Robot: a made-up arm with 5 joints.
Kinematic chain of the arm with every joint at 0, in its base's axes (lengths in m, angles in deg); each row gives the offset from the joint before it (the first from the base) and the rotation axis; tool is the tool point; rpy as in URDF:
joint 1: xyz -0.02 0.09 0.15 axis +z
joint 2: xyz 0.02 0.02 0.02 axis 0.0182 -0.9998 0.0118
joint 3: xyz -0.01 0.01 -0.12 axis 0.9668 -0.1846 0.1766
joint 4: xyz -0.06 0.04 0 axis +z
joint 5: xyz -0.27 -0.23 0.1 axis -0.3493 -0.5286 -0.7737
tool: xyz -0.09 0.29 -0.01 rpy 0 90 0
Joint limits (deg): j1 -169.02..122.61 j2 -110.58..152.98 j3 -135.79..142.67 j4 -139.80..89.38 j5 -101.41..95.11
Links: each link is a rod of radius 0.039 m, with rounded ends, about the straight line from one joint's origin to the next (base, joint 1, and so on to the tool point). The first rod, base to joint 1, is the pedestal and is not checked.
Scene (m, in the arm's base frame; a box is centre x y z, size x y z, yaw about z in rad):
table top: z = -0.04
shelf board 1: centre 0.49 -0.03 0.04 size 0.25 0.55 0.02 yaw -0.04
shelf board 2: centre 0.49 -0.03 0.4 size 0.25 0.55 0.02 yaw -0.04
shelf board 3: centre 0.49 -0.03 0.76 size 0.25 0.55 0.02 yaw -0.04
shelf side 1: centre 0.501 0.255 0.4 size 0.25 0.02 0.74 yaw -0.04
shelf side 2: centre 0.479 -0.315 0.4 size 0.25 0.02 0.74 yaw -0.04
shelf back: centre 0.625 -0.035 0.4 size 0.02 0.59 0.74 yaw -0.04
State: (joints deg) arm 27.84 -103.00 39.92 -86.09 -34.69
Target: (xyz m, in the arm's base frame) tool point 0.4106 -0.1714 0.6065
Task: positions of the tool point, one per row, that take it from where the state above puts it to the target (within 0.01 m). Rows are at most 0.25 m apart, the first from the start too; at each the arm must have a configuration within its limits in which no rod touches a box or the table.
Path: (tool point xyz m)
1: 0.1229 0.5142 0.4740
2: 0.0702 0.4182 0.6378
3: 0.0565 0.2547 0.7529
4: 0.1125 0.0642 0.7918
5: 0.2411 -0.0957 0.7415
6: 0.4106 -0.1713 0.6065

